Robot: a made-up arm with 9 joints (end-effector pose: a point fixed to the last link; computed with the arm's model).
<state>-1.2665 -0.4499 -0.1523 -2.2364 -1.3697 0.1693 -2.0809 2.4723 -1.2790</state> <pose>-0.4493 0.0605 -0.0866 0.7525 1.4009 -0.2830</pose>
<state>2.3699 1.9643 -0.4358 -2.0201 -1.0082 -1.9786 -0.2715 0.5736 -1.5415</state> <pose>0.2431 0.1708 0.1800 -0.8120 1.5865 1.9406</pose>
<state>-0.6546 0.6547 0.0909 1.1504 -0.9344 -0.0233 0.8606 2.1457 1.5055</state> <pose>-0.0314 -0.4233 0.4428 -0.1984 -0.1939 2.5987</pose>
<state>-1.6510 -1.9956 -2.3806 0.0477 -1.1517 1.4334 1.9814 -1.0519 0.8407</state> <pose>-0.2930 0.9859 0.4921 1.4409 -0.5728 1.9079</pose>
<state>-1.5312 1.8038 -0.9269 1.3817 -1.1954 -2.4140 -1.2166 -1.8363 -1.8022</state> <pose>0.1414 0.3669 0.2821 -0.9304 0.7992 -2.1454</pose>
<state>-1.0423 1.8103 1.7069 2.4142 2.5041 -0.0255 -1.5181 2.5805 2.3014</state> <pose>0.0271 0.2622 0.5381 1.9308 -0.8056 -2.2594</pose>
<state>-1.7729 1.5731 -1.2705 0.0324 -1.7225 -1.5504 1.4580 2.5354 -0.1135</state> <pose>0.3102 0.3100 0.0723 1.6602 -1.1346 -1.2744</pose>
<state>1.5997 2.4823 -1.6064 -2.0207 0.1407 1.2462 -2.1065 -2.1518 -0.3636</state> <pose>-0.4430 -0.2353 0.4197 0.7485 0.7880 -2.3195</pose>
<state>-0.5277 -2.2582 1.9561 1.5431 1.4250 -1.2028 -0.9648 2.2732 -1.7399</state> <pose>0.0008 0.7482 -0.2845 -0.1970 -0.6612 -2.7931</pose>
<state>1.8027 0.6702 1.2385 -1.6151 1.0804 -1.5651 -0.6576 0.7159 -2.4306</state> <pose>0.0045 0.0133 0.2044 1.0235 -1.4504 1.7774</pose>
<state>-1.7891 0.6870 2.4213 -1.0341 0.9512 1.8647 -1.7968 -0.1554 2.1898</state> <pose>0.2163 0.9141 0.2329 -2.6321 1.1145 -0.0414</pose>
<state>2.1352 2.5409 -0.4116 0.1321 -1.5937 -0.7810 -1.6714 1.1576 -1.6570</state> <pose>0.1943 0.3136 0.0043 1.2916 -1.5261 -0.5215</pose>
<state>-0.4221 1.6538 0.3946 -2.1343 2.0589 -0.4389 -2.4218 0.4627 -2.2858</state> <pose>0.3984 -0.4893 0.2305 0.3944 0.9199 2.0337</pose>
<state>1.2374 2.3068 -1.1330 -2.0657 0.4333 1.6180 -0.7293 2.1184 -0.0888</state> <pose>-0.2216 -0.2765 0.5442 0.7577 -2.8980 0.6395</pose>
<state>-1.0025 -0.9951 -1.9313 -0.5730 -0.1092 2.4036 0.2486 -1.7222 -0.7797</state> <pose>0.1153 1.0087 0.7391 1.5692 -1.9955 1.6820</pose>
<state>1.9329 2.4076 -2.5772 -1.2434 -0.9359 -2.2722 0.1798 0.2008 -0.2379</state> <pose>-0.2022 -0.6545 0.0570 0.2907 -1.6124 -1.1224</pose>
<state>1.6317 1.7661 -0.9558 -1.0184 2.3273 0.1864 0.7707 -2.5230 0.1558</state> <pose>-0.2954 0.0623 -0.4647 0.4820 0.8969 -2.7132</pose>
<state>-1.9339 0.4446 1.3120 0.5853 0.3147 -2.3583 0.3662 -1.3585 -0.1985</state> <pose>0.0963 0.1239 0.0620 1.1453 1.3810 1.4468</pose>
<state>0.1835 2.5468 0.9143 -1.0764 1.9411 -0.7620 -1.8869 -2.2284 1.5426</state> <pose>-0.1276 0.1703 0.6669 -1.9541 -0.3980 -2.3575</pose>
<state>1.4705 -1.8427 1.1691 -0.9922 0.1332 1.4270 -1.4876 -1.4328 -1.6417</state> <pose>0.7278 -0.2038 -0.2752 0.5401 -2.8114 -0.2201</pose>
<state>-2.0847 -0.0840 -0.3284 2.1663 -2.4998 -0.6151 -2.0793 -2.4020 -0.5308</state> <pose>-0.3448 0.2539 0.0678 -2.4414 -0.8347 -1.7396</pose>
